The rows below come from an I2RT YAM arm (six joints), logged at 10 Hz.
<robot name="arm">
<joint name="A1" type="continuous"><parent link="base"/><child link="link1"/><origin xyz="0.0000 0.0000 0.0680"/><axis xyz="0 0 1"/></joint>
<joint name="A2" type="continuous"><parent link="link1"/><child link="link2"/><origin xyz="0.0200 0.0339 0.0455"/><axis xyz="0 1 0"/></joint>
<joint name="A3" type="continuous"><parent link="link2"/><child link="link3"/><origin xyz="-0.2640 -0.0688 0.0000"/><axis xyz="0 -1 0"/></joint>
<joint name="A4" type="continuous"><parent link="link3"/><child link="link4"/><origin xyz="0.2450 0.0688 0.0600"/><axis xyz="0 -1 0"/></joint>
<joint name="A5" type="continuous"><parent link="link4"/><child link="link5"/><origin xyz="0.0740 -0.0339 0.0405"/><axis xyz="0 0 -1"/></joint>
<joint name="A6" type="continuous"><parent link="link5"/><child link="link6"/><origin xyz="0.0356 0.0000 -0.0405"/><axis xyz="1 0 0"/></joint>
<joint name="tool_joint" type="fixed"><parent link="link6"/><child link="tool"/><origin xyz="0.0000 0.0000 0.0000" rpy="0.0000 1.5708 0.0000"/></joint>
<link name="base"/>
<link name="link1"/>
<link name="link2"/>
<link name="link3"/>
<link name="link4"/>
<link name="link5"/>
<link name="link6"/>
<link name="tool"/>
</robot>
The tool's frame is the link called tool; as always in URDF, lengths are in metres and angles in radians. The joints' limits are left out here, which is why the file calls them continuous.
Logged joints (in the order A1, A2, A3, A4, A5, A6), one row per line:
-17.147, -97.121, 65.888, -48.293, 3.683, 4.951
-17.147, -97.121, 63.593, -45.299, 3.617, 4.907
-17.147, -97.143, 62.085, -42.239, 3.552, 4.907
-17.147, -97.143, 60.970, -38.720, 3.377, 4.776
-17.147, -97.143, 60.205, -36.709, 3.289, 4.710
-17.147, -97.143, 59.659, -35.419, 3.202, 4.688
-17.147, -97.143, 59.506, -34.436, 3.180, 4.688
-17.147, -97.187, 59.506, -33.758, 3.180, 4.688
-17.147, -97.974, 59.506, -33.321, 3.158, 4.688
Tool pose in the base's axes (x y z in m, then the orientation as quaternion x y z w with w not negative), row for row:
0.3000, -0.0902, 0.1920, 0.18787, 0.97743, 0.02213, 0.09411
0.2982, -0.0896, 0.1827, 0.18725, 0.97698, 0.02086, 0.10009
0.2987, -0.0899, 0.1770, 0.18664, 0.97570, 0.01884, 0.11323
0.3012, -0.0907, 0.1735, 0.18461, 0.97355, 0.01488, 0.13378
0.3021, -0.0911, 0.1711, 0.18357, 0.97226, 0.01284, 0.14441
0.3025, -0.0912, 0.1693, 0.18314, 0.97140, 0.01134, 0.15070
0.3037, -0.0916, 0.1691, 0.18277, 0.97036, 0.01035, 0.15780
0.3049, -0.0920, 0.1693, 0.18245, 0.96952, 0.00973, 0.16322
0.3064, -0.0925, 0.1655, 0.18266, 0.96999, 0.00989, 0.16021
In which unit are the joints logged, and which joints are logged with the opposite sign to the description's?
The joints are logged in degrees. Opposite sign: A2, A5.
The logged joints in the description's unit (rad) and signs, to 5 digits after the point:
-0.29927, 1.69508, 1.14996, -0.84287, -0.06428, 0.08641
-0.29927, 1.69508, 1.10991, -0.79062, -0.06313, 0.08564
-0.29927, 1.69547, 1.08359, -0.73721, -0.06199, 0.08564
-0.29927, 1.69547, 1.06413, -0.67579, -0.05894, 0.08336
-0.29927, 1.69547, 1.05078, -0.64069, -0.05740, 0.08221
-0.29927, 1.69547, 1.04125, -0.61818, -0.05589, 0.08182
-0.29927, 1.69547, 1.03858, -0.60102, -0.05550, 0.08182
-0.29927, 1.69623, 1.03858, -0.58919, -0.05550, 0.08182
-0.29927, 1.70997, 1.03858, -0.58156, -0.05512, 0.08182

